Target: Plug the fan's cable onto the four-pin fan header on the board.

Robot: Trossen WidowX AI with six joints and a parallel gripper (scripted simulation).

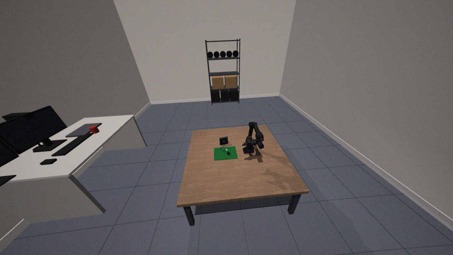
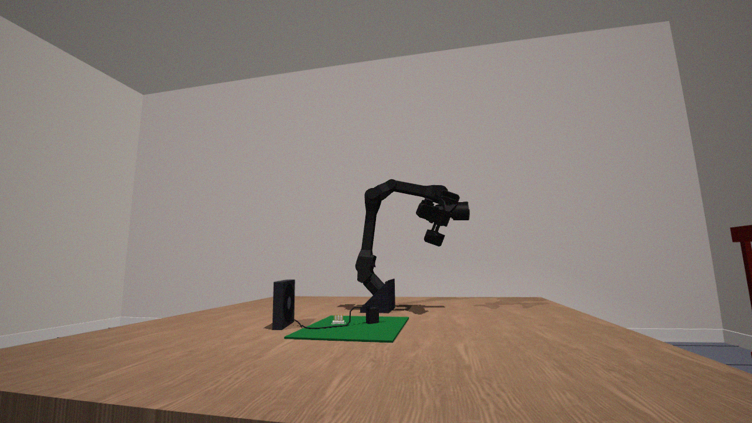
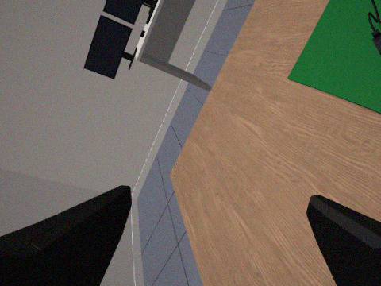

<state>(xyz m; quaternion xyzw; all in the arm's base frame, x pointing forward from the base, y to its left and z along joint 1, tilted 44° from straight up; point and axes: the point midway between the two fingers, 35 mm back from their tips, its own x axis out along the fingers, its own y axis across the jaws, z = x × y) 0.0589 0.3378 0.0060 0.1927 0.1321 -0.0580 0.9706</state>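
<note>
Now: the black fan plug 170 mm ahead of my gripper tip, 180 mm to the right of it and 260 mm below it. From my gripper tip the other things lie so: black fan (240 mm ahead, 390 mm to the right, 220 mm below); green board (220 mm ahead, 210 mm to the right, 290 mm below); four-pin header (200 mm ahead, 260 mm to the right, 280 mm below).
</note>
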